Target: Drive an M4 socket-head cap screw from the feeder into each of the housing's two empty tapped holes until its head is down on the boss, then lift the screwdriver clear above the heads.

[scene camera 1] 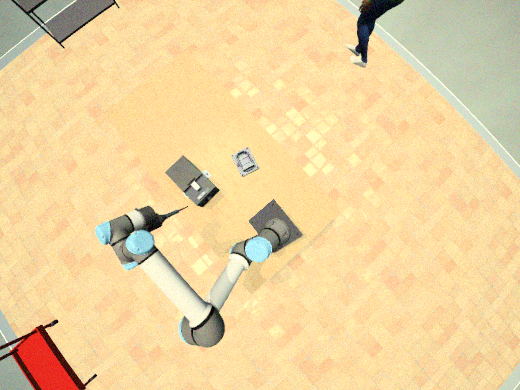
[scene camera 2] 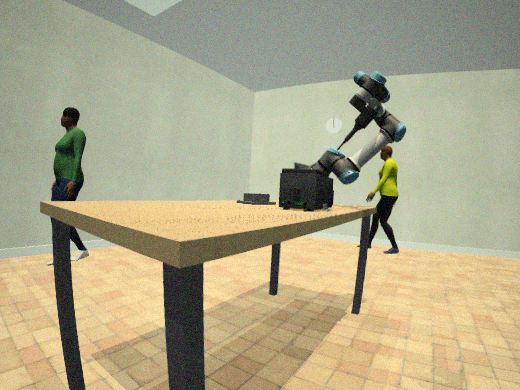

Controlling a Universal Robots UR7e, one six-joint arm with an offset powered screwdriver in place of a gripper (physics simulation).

In view: a screw feeder (scene camera 2: 311,189).
